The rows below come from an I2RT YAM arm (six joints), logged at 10 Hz.
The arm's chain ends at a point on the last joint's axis. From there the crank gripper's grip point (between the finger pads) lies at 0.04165 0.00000 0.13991 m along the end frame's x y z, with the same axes.
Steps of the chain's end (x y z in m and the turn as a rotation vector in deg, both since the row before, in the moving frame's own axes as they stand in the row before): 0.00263, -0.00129, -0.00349, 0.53, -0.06, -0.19; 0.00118, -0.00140, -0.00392, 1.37, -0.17, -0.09; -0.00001, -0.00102, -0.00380, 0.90, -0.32, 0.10; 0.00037, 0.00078, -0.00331, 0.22, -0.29, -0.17; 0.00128, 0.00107, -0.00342, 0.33, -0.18, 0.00; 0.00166, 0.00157, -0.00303, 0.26, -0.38, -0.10; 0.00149, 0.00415, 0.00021, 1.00, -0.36, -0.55; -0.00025, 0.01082, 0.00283, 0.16, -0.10, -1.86; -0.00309, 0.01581, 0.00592, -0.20, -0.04, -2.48; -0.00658, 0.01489, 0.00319, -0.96, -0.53, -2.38
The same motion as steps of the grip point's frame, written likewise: 0.00248, -0.00272, -0.00345, 0.53, -0.06, -0.19; 0.00076, -0.00481, -0.00384, 1.37, -0.17, -0.09; -0.00079, -0.00315, -0.00359, 0.90, -0.32, 0.10; -0.00034, 0.00012, -0.00310, 0.22, -0.29, -0.17; 0.00084, 0.00026, -0.00329, 0.33, -0.18, 0.00; 0.00073, 0.00086, -0.00276, 0.26, -0.38, -0.10; 0.00060, 0.00131, 0.00044, 1.00, -0.36, -0.55; -0.00052, 0.00908, 0.00290, 0.16, -0.10, -1.86; -0.00322, 0.01450, 0.00595, -0.20, -0.04, -2.48; -0.00786, 0.01553, 0.00356, -0.96, -0.53, -2.38
